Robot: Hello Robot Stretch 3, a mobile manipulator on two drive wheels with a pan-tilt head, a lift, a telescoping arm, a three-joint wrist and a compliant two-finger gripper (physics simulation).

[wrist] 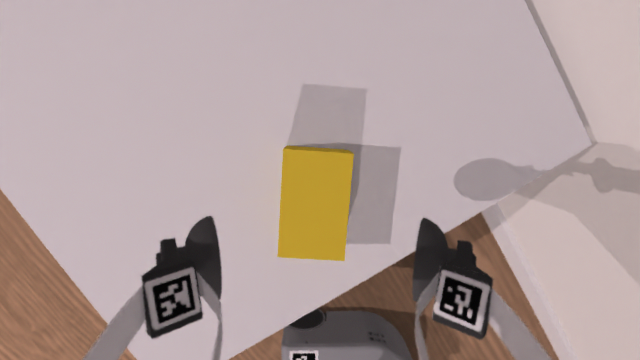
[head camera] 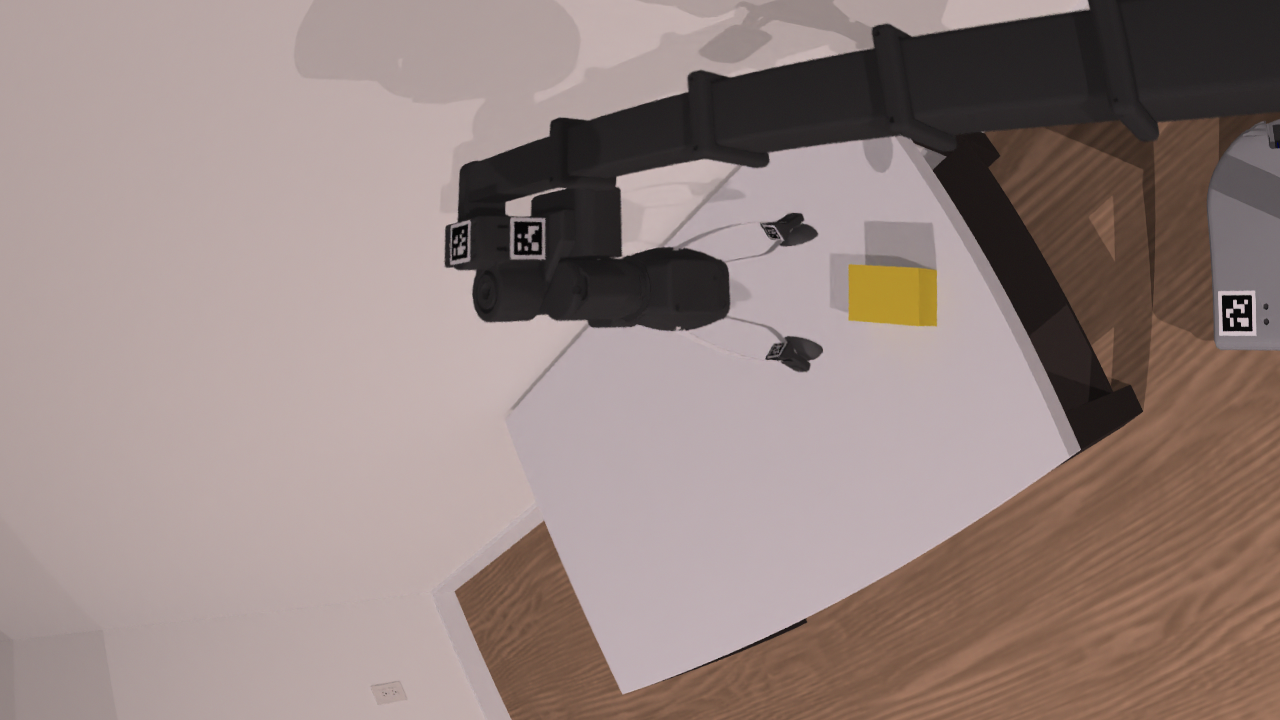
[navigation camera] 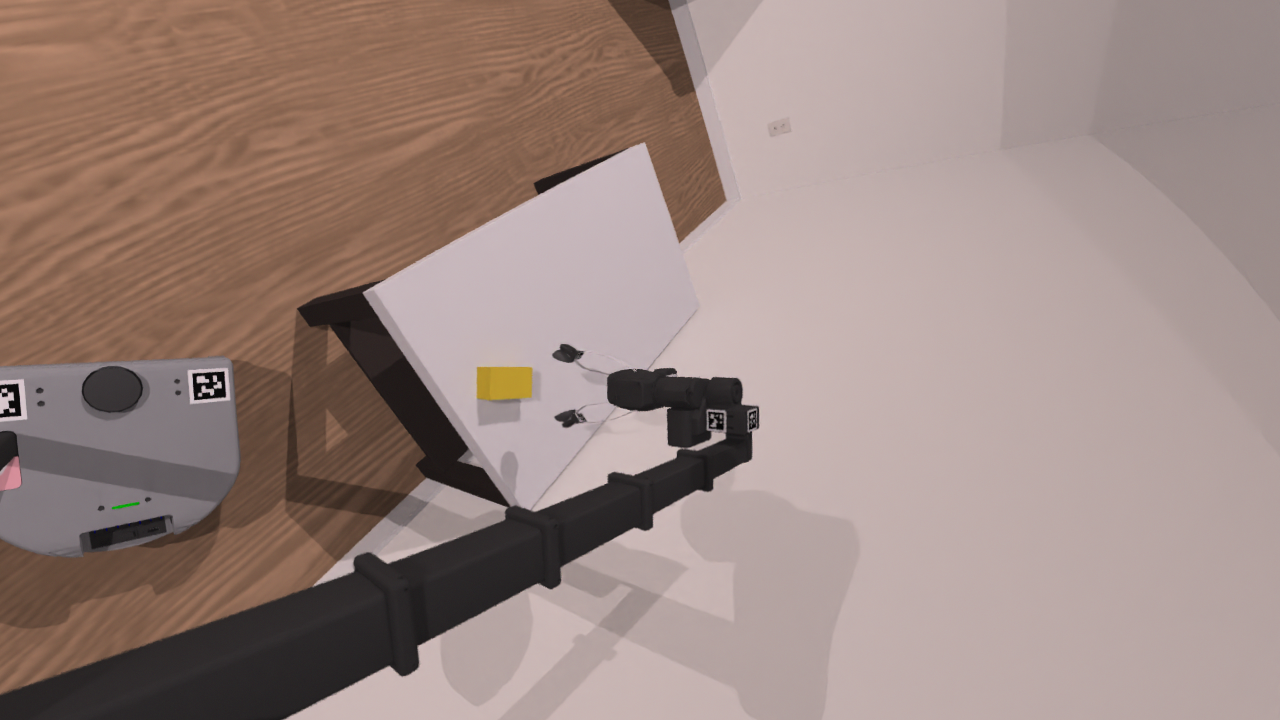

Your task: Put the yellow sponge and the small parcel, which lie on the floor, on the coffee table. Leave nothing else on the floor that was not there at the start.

Observation:
I see my gripper [head camera: 813,291], a yellow sponge [head camera: 881,294] and a coffee table [head camera: 701,504].
The yellow sponge shows as well in the wrist view [wrist: 316,182] and in the navigation camera view [navigation camera: 493,383]. My gripper shows as well in the wrist view [wrist: 316,244] and in the navigation camera view [navigation camera: 557,385]. The coffee table shows as well in the wrist view [wrist: 129,129] and in the navigation camera view [navigation camera: 593,261].

